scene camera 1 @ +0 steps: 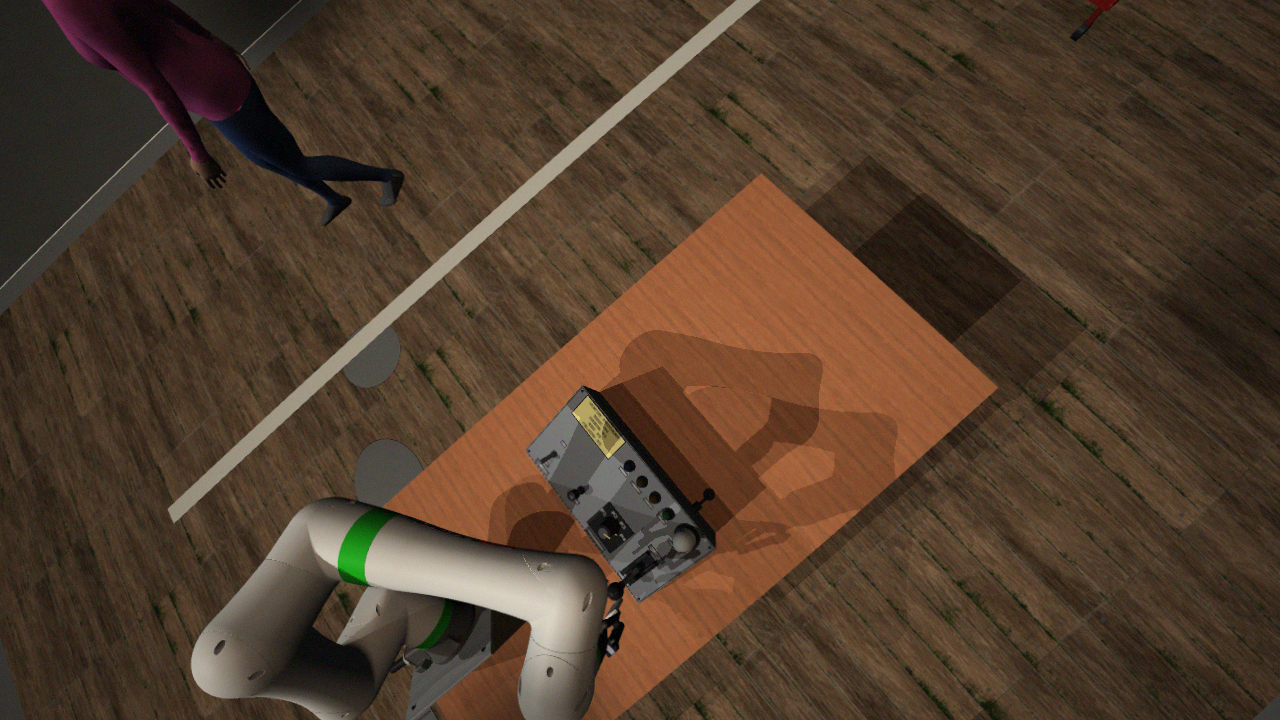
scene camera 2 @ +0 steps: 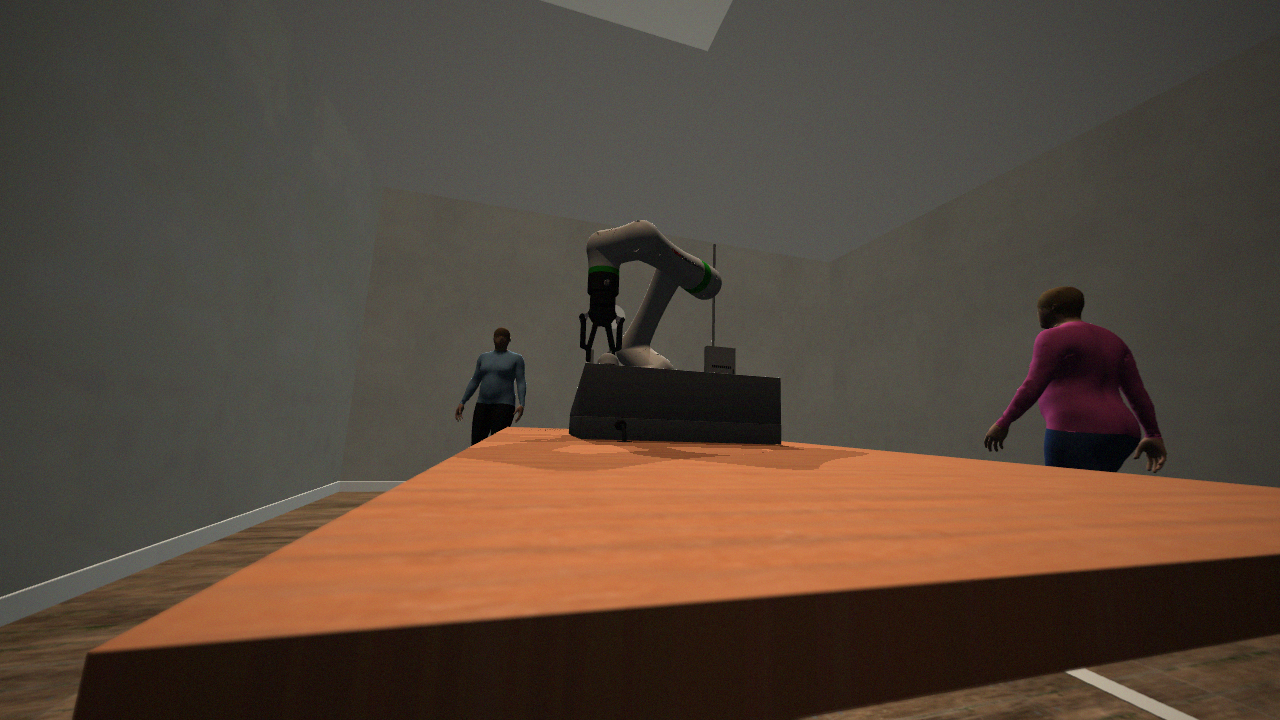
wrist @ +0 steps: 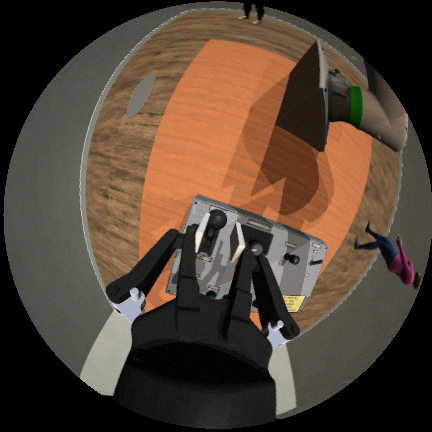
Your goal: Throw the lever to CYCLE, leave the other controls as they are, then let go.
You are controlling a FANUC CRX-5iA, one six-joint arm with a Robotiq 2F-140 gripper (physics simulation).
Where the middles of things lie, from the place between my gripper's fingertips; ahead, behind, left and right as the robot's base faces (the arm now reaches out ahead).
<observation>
Now: the grey control panel [scene camera 1: 594, 450] 130 mm ahead of my hand, 180 mm to the left of it and 70 mm below it.
</observation>
